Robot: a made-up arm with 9 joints. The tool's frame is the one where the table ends. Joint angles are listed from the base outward.
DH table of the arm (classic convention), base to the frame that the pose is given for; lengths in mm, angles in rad. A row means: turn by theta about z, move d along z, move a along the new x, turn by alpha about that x. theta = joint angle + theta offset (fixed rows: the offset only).
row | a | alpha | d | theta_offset
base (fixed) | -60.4 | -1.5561 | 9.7 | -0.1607
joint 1 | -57.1 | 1.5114 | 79.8 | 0.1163
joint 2 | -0.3 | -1.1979 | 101.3 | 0.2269
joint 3 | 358.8 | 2.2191 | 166.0 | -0.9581
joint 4 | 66.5 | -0.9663 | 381.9 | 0.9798
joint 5 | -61.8 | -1.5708 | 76.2 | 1.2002
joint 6 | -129.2 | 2.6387 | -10.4 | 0.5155
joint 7 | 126.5 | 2.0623 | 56.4 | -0.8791
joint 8 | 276.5 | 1.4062 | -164.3 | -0.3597
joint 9 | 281.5 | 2.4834 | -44.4 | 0.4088
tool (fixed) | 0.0 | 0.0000 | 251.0 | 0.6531
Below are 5 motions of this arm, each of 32 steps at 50 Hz.
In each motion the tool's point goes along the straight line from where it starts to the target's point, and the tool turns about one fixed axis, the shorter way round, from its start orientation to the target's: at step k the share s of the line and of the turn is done. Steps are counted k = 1, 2, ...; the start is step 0. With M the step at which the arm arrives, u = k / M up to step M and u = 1 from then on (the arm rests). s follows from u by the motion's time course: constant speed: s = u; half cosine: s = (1 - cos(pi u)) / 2; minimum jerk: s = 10 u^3 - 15 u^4 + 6 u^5.
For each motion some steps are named. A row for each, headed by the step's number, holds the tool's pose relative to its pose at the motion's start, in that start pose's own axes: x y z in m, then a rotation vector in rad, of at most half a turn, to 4 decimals.
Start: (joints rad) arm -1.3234 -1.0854 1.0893 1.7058 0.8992 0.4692 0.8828 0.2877 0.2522
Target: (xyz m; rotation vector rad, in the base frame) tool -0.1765 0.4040 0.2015 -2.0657 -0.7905 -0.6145
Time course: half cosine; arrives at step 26
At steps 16, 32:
16: -0.2152 -0.1909 0.0083 0.3267 -0.4262 -0.0464
32: -0.3177 -0.2818 0.0122 0.4824 -0.6293 -0.0685

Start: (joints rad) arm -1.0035 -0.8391 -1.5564 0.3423 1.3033 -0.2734 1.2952 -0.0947 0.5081
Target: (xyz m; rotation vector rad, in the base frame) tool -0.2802 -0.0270 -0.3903 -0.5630 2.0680 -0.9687
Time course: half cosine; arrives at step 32
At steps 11, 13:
11: 0.0212 0.0154 -0.0748 -0.2490 0.0236 0.0798
13: 0.0285 0.0206 -0.1004 -0.3343 0.0317 0.1071

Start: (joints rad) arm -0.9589 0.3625 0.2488 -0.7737 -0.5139 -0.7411 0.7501 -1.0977 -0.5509
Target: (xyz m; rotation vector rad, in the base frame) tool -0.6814 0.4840 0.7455 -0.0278 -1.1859 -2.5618
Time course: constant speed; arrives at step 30
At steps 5, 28, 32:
5: -0.0939 -0.0260 0.0093 0.0642 -0.1536 0.1475
28: -0.5256 -0.1458 0.0521 0.3597 -0.8601 0.8258
32: -0.5632 -0.1562 0.0558 0.3854 -0.9215 0.8848

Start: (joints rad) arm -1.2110 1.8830 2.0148 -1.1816 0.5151 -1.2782 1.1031 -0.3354 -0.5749
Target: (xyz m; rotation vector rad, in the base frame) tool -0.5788 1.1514 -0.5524 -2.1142 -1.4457 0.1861
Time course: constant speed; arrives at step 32
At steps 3, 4, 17, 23, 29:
3: -0.0025 -0.0245 0.0038 0.0599 -0.0543 0.0911
4: -0.0034 -0.0326 0.0051 0.0799 -0.0724 0.1215
17: -0.0144 -0.1387 0.0217 0.3394 -0.3077 0.5163
23: -0.0194 -0.1876 0.0294 0.4592 -0.4163 0.6986
29: -0.0245 -0.2366 0.0371 0.5790 -0.5249 0.8808

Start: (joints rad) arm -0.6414 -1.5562 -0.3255 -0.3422 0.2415 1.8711 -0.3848 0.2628 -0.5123
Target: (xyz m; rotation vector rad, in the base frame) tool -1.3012 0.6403 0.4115 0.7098 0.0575 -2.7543
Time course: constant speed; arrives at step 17
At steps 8, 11, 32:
8: 0.0489 0.0272 -0.0358 0.1304 -0.0161 0.1048
11: 0.0672 0.0374 -0.0492 0.1793 -0.0221 0.1440
32: 0.1038 0.0578 -0.0761 0.2772 -0.0342 0.2226

